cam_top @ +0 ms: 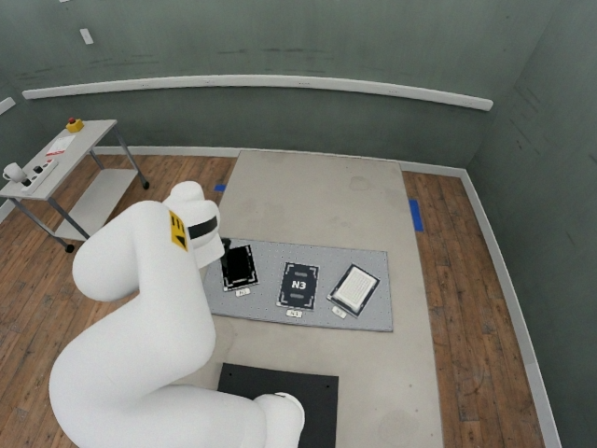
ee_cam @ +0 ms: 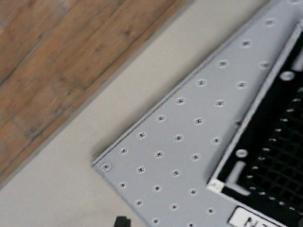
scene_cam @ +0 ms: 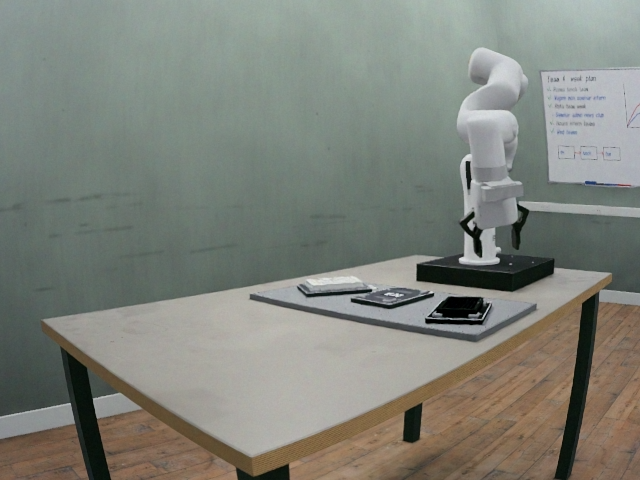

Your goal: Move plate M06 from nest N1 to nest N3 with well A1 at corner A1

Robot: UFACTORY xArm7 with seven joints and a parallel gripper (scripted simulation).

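Right now my hand is 90 mm short of the black plate M06, 30 mm to the left of it and 110 mm above it. From my hand the other things lie so: white plate M09 (80 mm ahead, 440 mm to the right, 110 mm below); then dark nest N3 (60 mm ahead, 260 mm to the right, 130 mm below).
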